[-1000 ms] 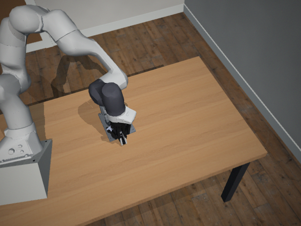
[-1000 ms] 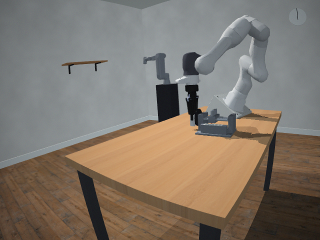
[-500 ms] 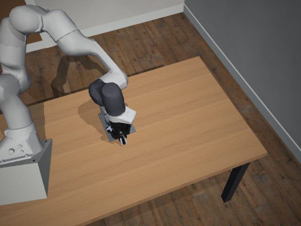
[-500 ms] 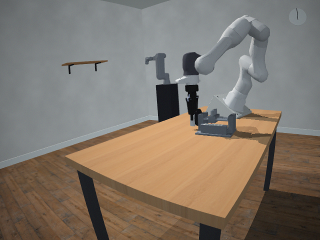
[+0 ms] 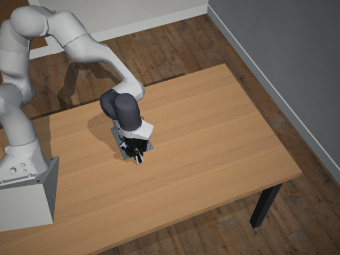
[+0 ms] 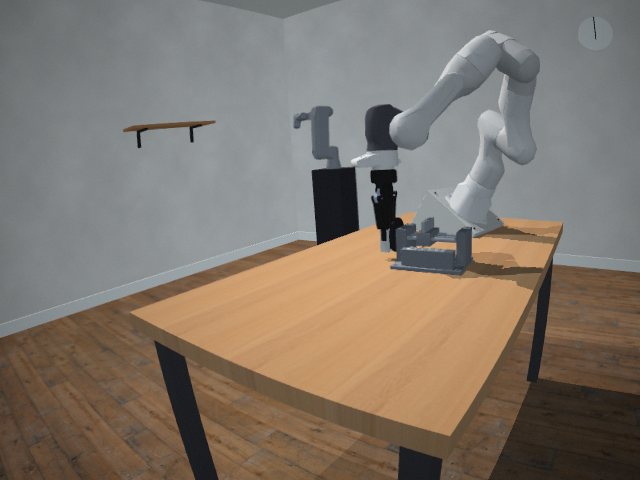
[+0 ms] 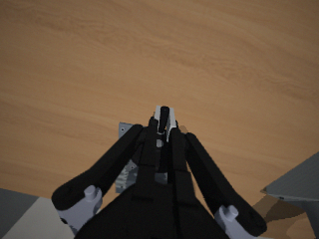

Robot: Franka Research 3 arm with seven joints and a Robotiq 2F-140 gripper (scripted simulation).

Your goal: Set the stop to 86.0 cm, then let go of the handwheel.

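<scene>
The sliding stop block is 2 cm ahead of my hand, 13 cm to the left of it and 3 cm above it. Round my hand: black handwheel: 2 cm to the left, 1 cm below.
</scene>
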